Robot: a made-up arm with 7 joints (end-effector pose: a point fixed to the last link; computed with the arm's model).
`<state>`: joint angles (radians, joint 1 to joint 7).
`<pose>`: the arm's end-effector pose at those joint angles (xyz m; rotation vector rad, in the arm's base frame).
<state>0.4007 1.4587 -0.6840 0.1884 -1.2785 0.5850 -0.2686</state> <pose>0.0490 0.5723 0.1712 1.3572 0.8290 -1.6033</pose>
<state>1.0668 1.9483 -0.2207 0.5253 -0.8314 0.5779 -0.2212</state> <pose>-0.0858 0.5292 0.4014 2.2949 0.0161 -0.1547</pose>
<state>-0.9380 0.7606 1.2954 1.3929 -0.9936 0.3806 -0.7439</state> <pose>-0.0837 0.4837 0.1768 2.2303 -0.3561 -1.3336</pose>
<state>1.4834 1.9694 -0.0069 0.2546 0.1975 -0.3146 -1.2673</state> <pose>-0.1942 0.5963 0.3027 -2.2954 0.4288 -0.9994</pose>
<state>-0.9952 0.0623 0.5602 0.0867 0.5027 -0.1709 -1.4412</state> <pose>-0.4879 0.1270 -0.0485 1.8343 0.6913 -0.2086</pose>
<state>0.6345 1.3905 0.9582 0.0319 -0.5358 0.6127 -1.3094</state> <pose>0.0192 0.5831 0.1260 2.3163 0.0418 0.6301</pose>
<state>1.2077 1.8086 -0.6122 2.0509 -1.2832 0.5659 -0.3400</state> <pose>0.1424 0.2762 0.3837 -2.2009 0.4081 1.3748</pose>
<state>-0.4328 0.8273 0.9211 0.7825 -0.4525 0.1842 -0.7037</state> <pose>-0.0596 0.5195 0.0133 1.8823 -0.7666 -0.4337</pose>
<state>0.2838 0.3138 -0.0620 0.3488 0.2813 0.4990 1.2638</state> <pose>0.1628 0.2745 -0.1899 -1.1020 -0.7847 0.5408</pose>
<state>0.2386 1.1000 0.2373 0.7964 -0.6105 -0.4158 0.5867</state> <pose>0.1691 0.5452 0.1318 0.4154 -1.1588 -1.2520</pose>
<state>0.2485 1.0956 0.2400 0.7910 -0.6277 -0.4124 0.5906</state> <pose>0.1695 0.5453 0.1319 0.4183 -1.1491 -1.2483</pose>
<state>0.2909 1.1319 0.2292 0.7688 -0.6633 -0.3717 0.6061</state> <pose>0.1663 0.5503 0.1516 0.4727 -1.0880 -1.2211</pose>
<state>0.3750 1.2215 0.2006 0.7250 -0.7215 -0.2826 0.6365</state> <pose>0.1538 0.5598 0.1965 0.5957 -0.9664 -1.1441</pose>
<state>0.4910 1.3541 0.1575 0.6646 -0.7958 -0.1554 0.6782</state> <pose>0.1247 0.5679 0.2581 0.7709 -0.8093 -0.9911</pose>
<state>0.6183 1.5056 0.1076 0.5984 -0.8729 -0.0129 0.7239</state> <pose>0.0782 0.5690 0.3198 0.9546 -0.6552 -0.7643</pose>
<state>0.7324 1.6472 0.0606 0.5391 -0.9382 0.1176 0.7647</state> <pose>0.0247 0.5623 0.3665 1.1026 -0.5327 -0.5123</pose>
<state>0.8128 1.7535 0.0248 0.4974 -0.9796 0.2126 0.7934</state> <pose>-0.0196 0.5527 0.3938 1.1953 -0.4537 -0.3070</pose>
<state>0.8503 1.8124 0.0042 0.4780 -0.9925 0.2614 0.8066</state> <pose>-0.0439 0.5456 0.4065 1.2404 -0.4169 -0.1972</pose>
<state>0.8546 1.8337 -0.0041 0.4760 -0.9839 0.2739 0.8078</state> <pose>-0.0509 0.5426 0.4116 1.2570 -0.4099 -0.1716</pose>
